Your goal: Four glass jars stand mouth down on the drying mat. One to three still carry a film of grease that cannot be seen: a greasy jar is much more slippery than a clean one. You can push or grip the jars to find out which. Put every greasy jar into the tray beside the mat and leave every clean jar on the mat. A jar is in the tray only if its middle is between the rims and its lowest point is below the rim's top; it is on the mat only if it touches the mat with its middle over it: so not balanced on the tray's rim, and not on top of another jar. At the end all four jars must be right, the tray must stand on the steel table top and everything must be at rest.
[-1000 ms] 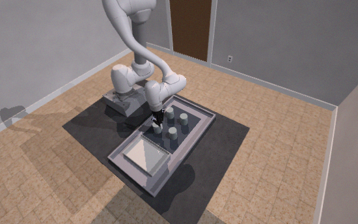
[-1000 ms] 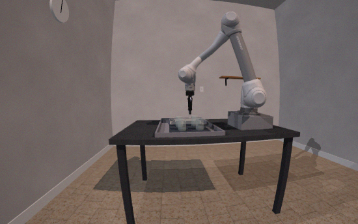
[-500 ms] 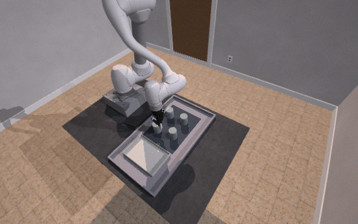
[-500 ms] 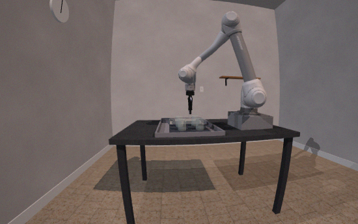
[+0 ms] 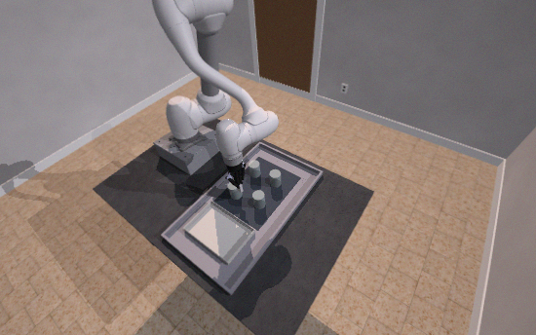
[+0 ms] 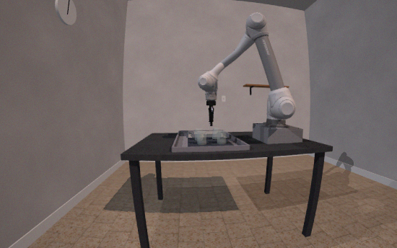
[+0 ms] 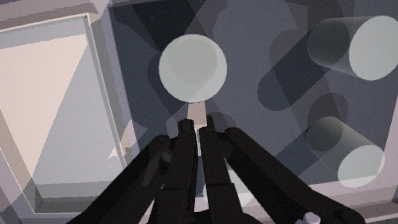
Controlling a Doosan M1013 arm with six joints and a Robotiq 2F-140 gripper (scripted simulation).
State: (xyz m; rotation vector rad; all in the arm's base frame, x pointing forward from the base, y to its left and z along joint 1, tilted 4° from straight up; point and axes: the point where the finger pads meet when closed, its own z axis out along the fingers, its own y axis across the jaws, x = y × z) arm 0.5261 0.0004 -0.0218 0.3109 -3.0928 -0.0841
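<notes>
My hand is 10 mm short of the dark drying mat, 110 mm to the right of it and 110 mm above it. From my hand the other things lie so: tray: 80 mm ahead, 200 mm to the right, 100 mm below.
</notes>
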